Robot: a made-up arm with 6 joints.
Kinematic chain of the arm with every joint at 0, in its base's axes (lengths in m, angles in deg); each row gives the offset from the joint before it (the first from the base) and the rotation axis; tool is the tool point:
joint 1: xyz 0 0 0.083 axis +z
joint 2: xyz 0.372 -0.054 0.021 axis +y
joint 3: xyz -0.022 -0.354 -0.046 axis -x
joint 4: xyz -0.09 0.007 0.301 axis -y
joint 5: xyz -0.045 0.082 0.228 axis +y
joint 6: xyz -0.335 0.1 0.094 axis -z
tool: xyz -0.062 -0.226 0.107
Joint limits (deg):
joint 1: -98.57..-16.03
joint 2: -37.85..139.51
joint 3: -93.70..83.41
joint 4: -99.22..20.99
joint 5: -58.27..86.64
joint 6: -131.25..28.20
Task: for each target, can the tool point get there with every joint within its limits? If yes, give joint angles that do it. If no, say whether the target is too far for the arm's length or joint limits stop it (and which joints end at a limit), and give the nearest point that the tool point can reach.
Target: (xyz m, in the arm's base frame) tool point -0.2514 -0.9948 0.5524
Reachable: yes | joints -26.95 13.47 -69.91 -12.60 -23.81 -112.30
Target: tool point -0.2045 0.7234 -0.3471
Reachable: no: joint limits stop it (at a limit: joint 1, joint 3, joint 4, joint 6) | nearest point -0.0583 0.4662 -0.2229 | short by 0.321 m
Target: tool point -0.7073 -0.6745 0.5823
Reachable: yes | joints -91.74 13.36 -41.94 -65.20 -3.80 -104.26
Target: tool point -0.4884 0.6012 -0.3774
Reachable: no: joint limits stop it (at a limit: joint 1, joint 2, joint 4, joint 6) | nearest point -0.5579 0.4474 -0.1756 | short by 0.263 m
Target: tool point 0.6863 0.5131 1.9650
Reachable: no: too far | nearest point 0.4626 0.0075 1.0042 | short by 1.108 m
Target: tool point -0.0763 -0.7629 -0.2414
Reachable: yes | joints -91.20 93.47 38.64 -52.18 65.89 -44.93
